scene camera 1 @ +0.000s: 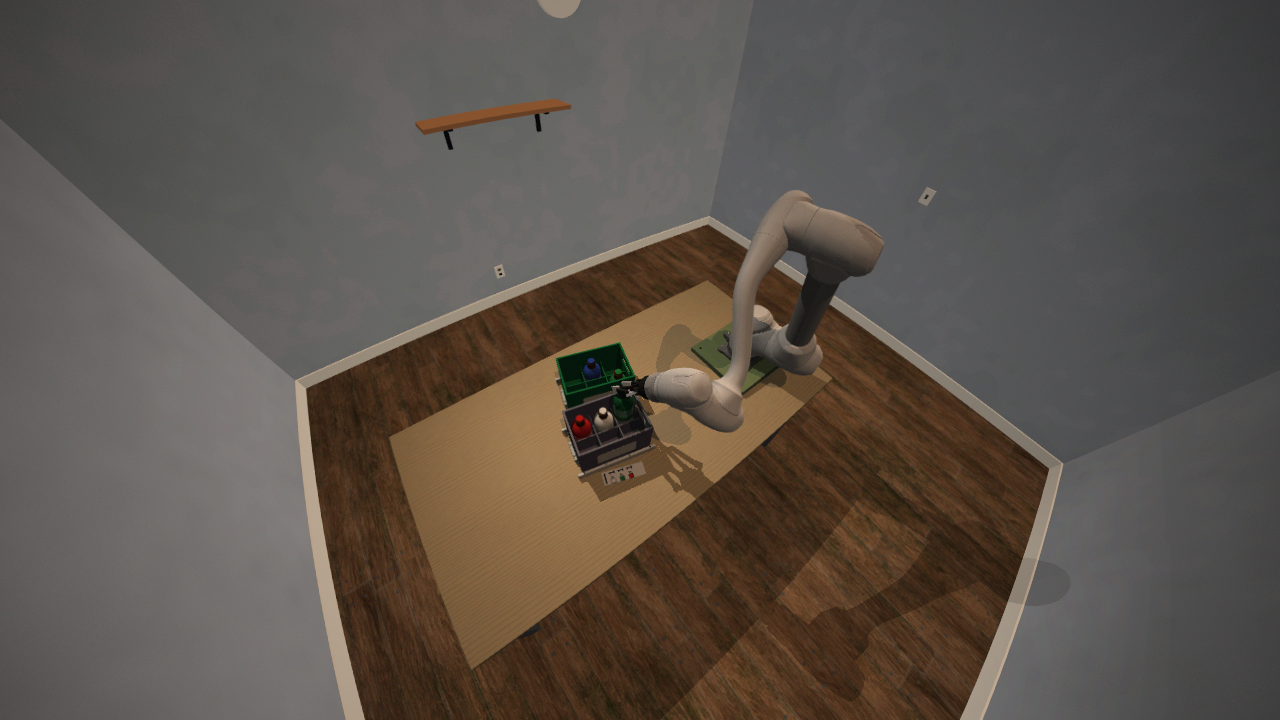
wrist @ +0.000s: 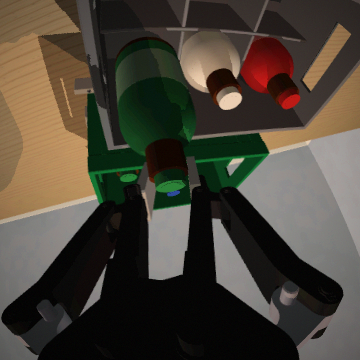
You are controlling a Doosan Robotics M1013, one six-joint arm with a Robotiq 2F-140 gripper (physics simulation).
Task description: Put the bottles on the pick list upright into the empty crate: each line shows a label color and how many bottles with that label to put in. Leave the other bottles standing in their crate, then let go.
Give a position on a red bottle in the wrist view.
At 268, 66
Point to a green bottle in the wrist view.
157, 119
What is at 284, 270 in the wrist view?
The gripper.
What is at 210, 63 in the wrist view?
A white bottle.
